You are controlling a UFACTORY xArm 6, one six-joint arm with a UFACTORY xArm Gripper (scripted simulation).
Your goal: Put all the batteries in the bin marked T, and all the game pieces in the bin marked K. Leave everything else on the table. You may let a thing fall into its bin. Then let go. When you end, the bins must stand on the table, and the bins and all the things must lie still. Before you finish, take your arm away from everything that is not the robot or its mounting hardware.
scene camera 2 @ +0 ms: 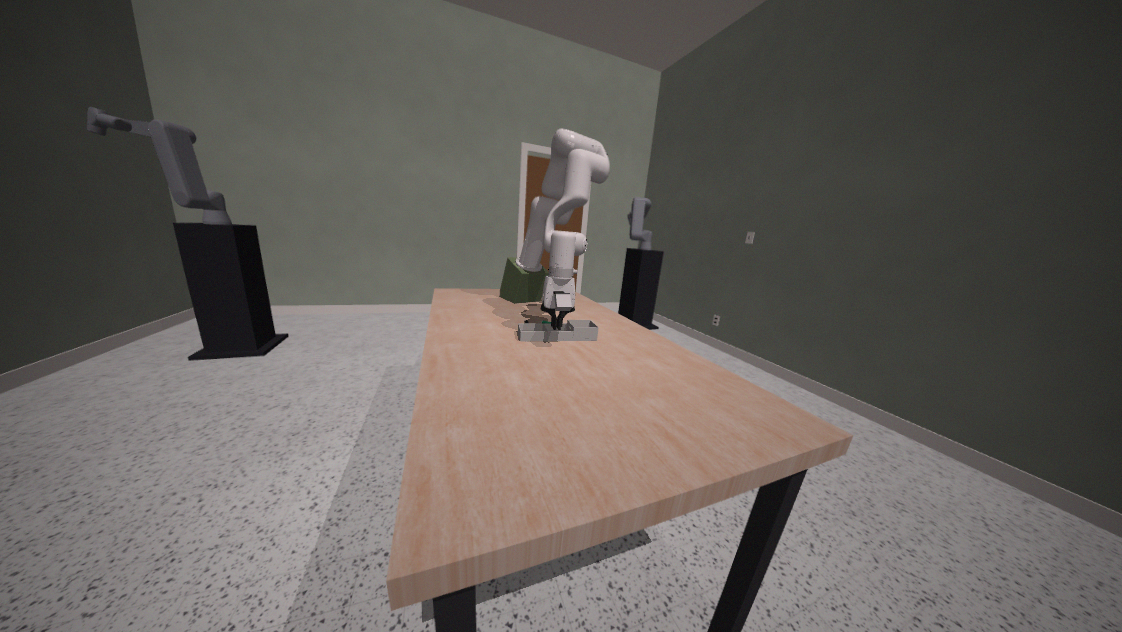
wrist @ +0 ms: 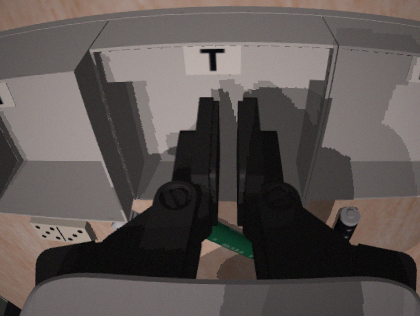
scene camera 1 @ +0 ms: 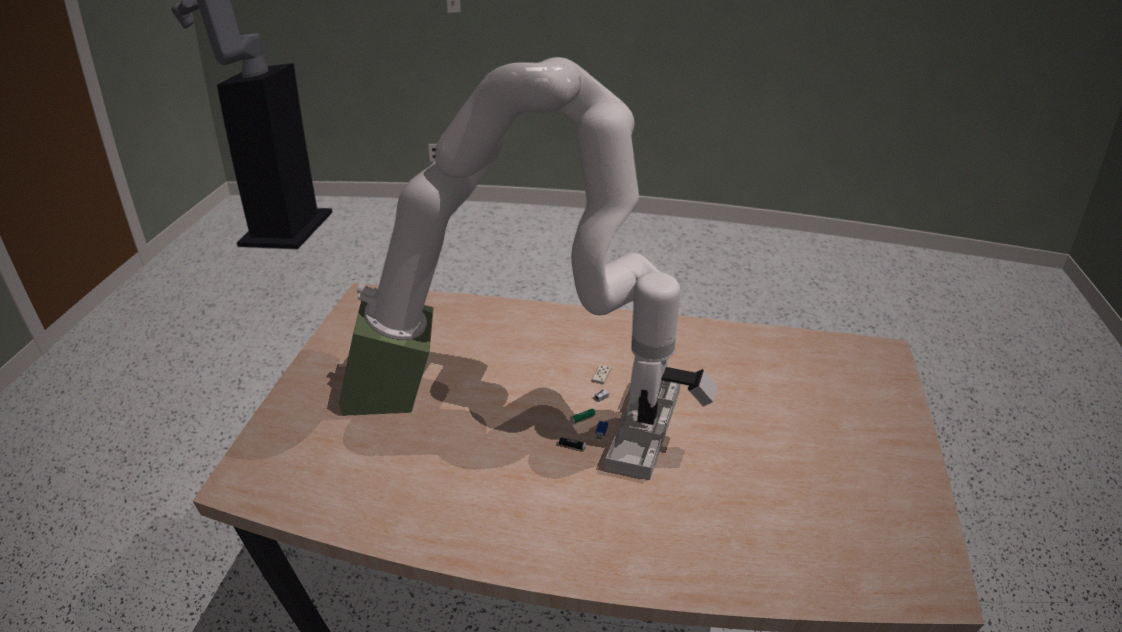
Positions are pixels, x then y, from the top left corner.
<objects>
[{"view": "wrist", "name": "my gripper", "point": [228, 125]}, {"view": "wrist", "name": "green battery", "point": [223, 235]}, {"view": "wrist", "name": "white domino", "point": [73, 231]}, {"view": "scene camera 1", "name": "my gripper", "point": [646, 420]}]
</objects>
